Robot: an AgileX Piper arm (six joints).
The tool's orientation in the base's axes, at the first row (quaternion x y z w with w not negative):
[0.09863, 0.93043, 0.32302, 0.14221]
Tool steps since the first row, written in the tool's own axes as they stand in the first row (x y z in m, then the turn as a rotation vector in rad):
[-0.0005, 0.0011, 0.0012, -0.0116, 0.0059, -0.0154]
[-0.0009, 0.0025, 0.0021, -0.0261, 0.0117, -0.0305]
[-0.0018, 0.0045, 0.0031, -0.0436, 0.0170, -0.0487]
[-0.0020, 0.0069, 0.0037, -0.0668, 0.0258, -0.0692]
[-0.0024, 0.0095, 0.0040, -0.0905, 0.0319, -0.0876]
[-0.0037, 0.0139, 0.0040, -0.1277, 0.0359, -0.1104]
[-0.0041, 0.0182, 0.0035, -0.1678, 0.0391, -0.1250]
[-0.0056, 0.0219, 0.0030, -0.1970, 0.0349, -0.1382]
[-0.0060, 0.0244, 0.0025, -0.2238, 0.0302, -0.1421]
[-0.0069, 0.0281, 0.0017, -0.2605, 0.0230, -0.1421]
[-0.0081, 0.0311, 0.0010, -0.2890, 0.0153, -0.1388]
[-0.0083, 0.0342, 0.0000, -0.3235, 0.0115, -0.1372]
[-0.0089, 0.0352, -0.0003, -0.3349, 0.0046, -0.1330]
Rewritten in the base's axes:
[0.0010, 0.0014, -0.0001, 0.0064, -0.0075, 0.0176]
[0.0018, 0.0029, 0.0002, 0.0156, -0.0156, 0.0355]
[0.0031, 0.0048, 0.0009, 0.0266, -0.0268, 0.0560]
[0.0037, 0.0069, 0.0020, 0.0424, -0.0381, 0.0816]
[0.0044, 0.0090, 0.0035, 0.0592, -0.0505, 0.1040]
[0.0061, 0.0120, 0.0065, 0.0871, -0.0707, 0.1311]
[0.0067, 0.0149, 0.0096, 0.1203, -0.0877, 0.1522]
[0.0083, 0.0171, 0.0127, 0.1430, -0.1065, 0.1653]
[0.0087, 0.0186, 0.0147, 0.1665, -0.1198, 0.1707]
[0.0096, 0.0208, 0.0178, 0.2003, -0.1354, 0.1735]
[0.0108, 0.0223, 0.0204, 0.2275, -0.1473, 0.1719]
[0.0109, 0.0241, 0.0232, 0.2601, -0.1588, 0.1753]
[0.0115, 0.0245, 0.0242, 0.2716, -0.1649, 0.1700]

